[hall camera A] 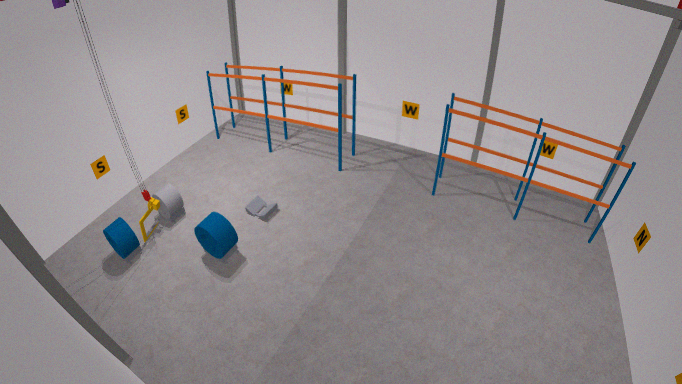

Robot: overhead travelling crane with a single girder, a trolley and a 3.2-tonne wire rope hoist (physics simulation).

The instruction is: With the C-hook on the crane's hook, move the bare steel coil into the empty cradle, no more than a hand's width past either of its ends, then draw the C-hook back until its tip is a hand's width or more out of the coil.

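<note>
The bare steel coil (pixel 170 201) is the light grey cylinder at the left, near the S wall, low at the floor. The yellow C-hook (pixel 143 230) hangs upright from the crane's red hook block (pixel 146 195), on the near left side of the coil. Its upper end overlaps the coil's edge in this view. Its thin lower arm points towards the coil; whether the tip is at or inside the bore cannot be made out. The C-hook carries no coil that I can see. The empty cradle (pixel 257 206), a grey V-shaped block, lies on the floor to the right of the coil.
A blue coil (pixel 121 238) stands close left of the C-hook. Another blue coil (pixel 216 235) stands between the C-hook and the cradle's near side. Two blue and orange racks (pixel 340 130) (pixel 530 179) stand along the W wall.
</note>
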